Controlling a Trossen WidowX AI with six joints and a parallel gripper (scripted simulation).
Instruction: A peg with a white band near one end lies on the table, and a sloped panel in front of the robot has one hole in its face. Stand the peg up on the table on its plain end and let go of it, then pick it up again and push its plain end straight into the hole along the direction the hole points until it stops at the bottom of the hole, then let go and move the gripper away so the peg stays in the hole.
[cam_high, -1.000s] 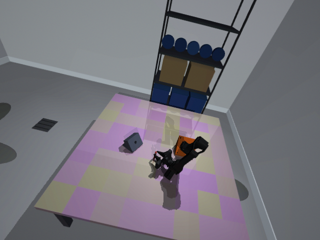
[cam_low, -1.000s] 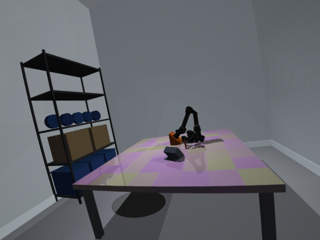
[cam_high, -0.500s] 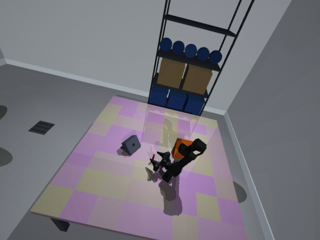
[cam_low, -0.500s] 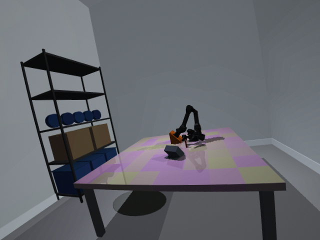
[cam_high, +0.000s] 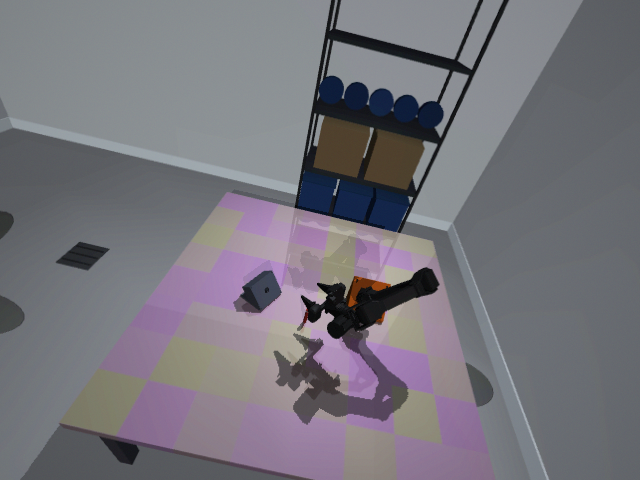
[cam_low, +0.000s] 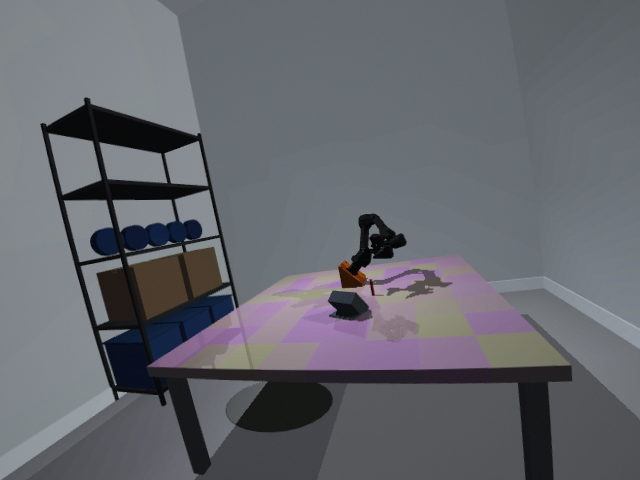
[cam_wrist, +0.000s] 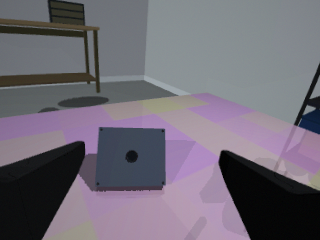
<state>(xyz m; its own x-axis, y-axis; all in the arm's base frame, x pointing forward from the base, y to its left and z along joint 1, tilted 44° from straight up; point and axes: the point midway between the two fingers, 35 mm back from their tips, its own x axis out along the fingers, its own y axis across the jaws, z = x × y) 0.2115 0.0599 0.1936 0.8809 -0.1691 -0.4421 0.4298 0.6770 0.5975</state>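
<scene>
Right now the red peg is 14 cm below my gripper tip and 1 cm behind it. From my gripper tip the other things lie so: sloped panel 19 cm ahead, 15 cm below, 6 cm to the right.
</scene>
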